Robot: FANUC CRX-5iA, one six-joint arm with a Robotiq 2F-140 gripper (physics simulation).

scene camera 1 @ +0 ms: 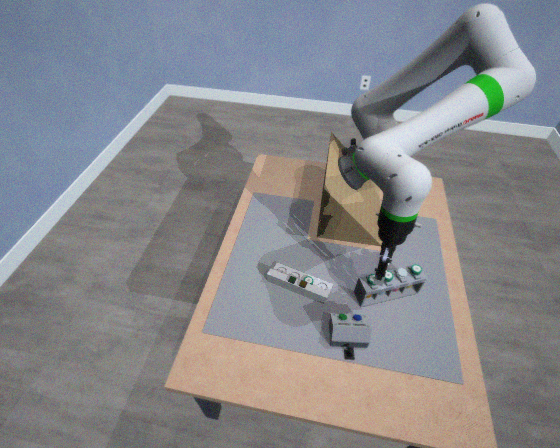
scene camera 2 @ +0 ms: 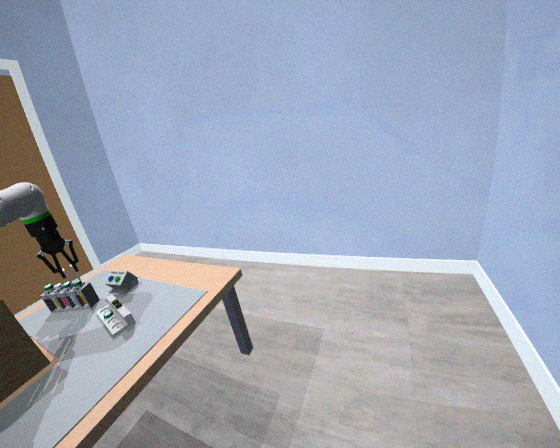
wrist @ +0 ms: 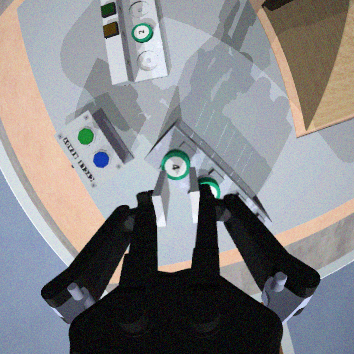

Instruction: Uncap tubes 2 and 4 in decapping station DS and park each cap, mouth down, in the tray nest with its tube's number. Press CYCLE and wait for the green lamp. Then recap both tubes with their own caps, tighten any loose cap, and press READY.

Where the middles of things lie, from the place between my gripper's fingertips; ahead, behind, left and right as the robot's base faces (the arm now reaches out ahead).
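The grey button box [scene camera 1: 349, 333] is in my sight, and my gripper is 80 mm above it, 150 mm short of it and 80 mm to the left of it.
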